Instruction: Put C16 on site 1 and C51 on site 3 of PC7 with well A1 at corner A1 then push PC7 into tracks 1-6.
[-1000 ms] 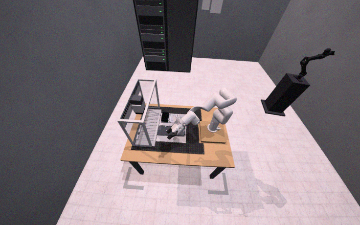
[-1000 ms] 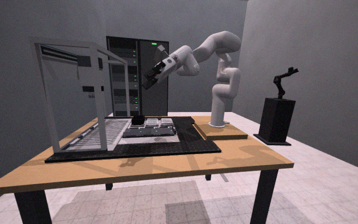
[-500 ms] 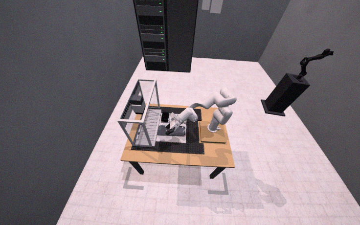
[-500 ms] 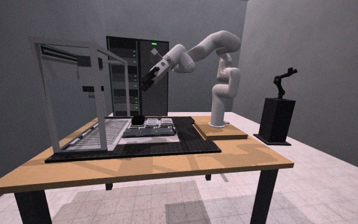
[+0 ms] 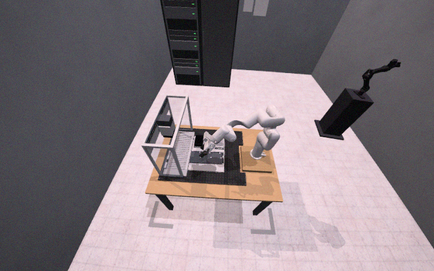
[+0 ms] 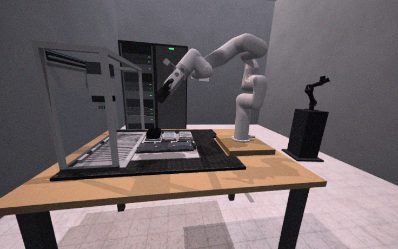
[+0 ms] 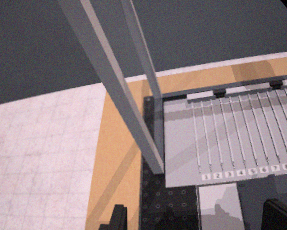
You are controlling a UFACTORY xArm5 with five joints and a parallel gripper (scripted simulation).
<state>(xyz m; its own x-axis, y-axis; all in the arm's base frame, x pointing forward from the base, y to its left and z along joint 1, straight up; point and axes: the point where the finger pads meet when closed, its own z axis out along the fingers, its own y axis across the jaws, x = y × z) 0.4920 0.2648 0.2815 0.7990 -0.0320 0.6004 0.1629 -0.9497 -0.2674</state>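
Right now the 96-well plate C15 is 32 cm to the right of my hand, 28 cm below it and 1 cm ahead of it. Also, from my hand: post: 17 cm ahead, 11 cm to the left, 5 cm below; then grey plate carrier PC7: 29 cm below, 13 cm to the right.
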